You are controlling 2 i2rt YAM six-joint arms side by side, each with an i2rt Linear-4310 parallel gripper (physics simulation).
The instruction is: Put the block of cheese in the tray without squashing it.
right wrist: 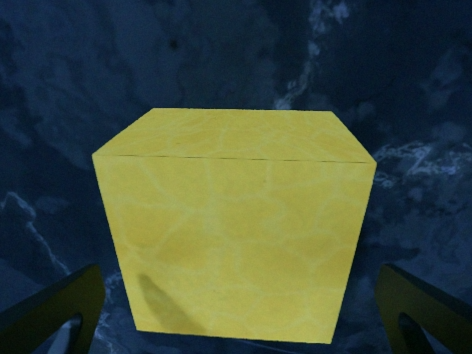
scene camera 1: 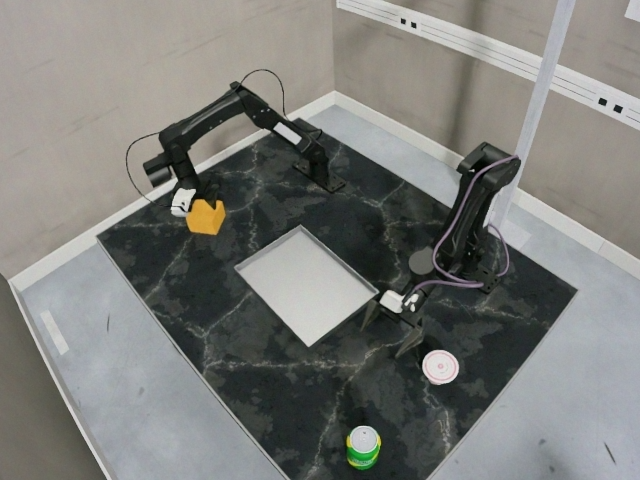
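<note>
The block of cheese point(scene camera 1: 204, 220) point(right wrist: 235, 220) is an orange-yellow block standing on the dark marble top at the upper left in scene camera 1. My right gripper point(scene camera 1: 203, 201) point(right wrist: 239, 278) is open at the block's top. In the right wrist view its fingertips are on either side of the block's lower part, with gaps between them and its sides. One finger's shadow falls on the block. The grey tray point(scene camera 1: 306, 289) lies empty in the middle of the marble top. My left gripper point(scene camera 1: 381, 343) is open and empty, low beside the tray's right corner.
A white round container with pink rings point(scene camera 1: 440, 366) stands just right of and below the left gripper in scene camera 1. A green and yellow can point(scene camera 1: 363, 448) stands near the bottom edge. The marble top point(scene camera 1: 248, 403) ends in straight edges, with grey floor around it.
</note>
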